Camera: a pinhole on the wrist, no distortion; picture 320 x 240 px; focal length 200.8 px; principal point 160.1 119.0 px. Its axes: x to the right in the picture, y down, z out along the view. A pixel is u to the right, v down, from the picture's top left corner.
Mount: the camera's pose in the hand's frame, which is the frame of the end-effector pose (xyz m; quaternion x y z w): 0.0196 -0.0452 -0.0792 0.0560 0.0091 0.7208 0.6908
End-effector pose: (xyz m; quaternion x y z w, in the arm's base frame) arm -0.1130 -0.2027 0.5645 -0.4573 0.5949 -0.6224 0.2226
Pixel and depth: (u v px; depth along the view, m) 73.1 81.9 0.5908
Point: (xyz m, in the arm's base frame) 0.2835 -0.5551 0.8775
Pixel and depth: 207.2 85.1 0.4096
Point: 0.0940 -0.4850 0.5347
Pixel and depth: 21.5 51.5 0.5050
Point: 0.1980 -0.5327 0.9862
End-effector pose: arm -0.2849 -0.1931 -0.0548 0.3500 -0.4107 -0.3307 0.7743
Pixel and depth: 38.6 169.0 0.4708
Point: -0.7149 -0.4579 -0.2099
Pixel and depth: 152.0 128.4 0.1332
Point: -0.3330 -0.2602 -0.0703
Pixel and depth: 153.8 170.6 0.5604
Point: -0.7645 -0.3254 0.0354
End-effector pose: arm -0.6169 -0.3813 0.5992 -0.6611 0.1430 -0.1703 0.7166
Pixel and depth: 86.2 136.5 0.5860
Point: -0.3926 0.0275 0.9408
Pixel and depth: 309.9 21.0 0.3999
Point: -0.2503 -0.1807 0.3968
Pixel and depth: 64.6 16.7 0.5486
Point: -0.1295 -0.1791 0.9690
